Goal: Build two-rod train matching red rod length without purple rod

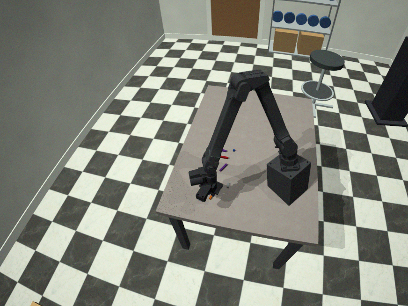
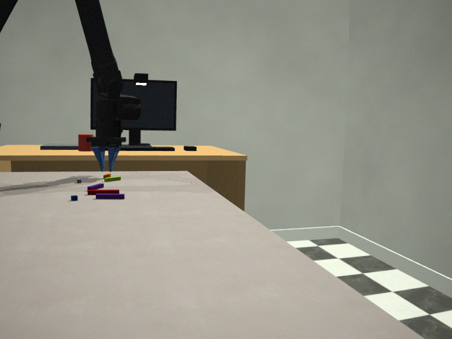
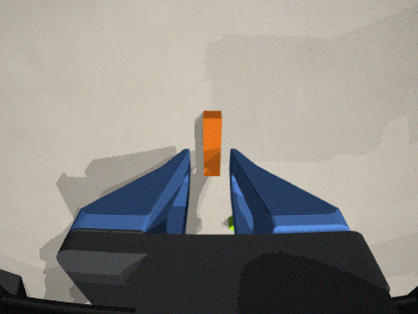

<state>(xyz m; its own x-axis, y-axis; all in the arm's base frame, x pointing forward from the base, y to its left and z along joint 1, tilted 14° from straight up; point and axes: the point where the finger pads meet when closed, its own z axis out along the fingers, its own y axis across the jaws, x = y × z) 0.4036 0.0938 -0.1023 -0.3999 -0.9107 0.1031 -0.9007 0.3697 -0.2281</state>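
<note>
My hand is 2 cm above the orange rod. From my hand the other things lie so: grey rod (8 cm behind, 7 cm to the right, 2 cm below); lime rod (1 cm ahead, 6 cm to the right, 2 cm below); purple rod (5 cm behind, 19 cm to the right, 2 cm below).
</note>
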